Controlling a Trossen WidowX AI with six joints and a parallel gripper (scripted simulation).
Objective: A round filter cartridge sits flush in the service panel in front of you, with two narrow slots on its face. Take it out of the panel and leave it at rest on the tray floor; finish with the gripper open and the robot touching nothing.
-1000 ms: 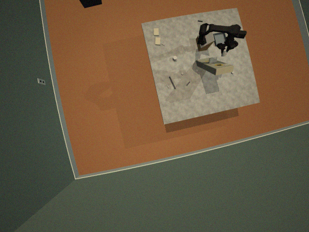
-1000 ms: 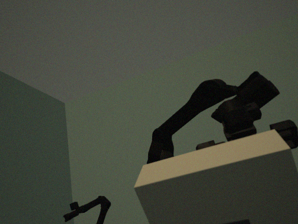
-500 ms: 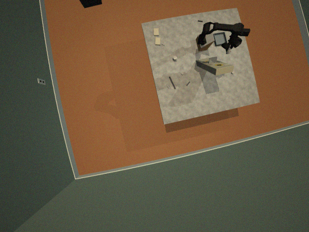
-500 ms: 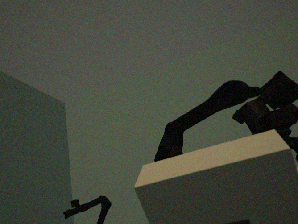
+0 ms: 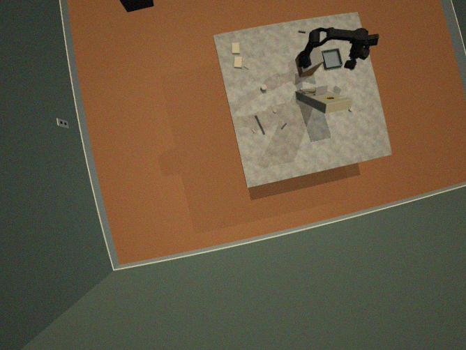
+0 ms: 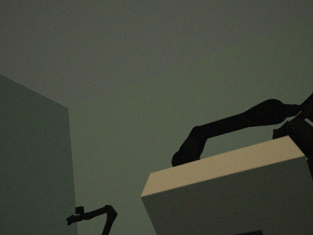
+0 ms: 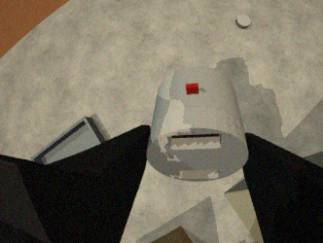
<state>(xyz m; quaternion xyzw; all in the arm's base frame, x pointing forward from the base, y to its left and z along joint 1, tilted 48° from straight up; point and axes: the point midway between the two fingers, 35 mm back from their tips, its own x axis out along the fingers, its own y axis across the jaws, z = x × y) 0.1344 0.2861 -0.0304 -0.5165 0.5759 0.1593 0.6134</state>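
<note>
Right now the grey square tray is 20 cm behind my gripper tip, 5 cm to the left of it and 26 cm below it. Round my gripper tip: round filter cartridge (right at my gripper tip).
</note>
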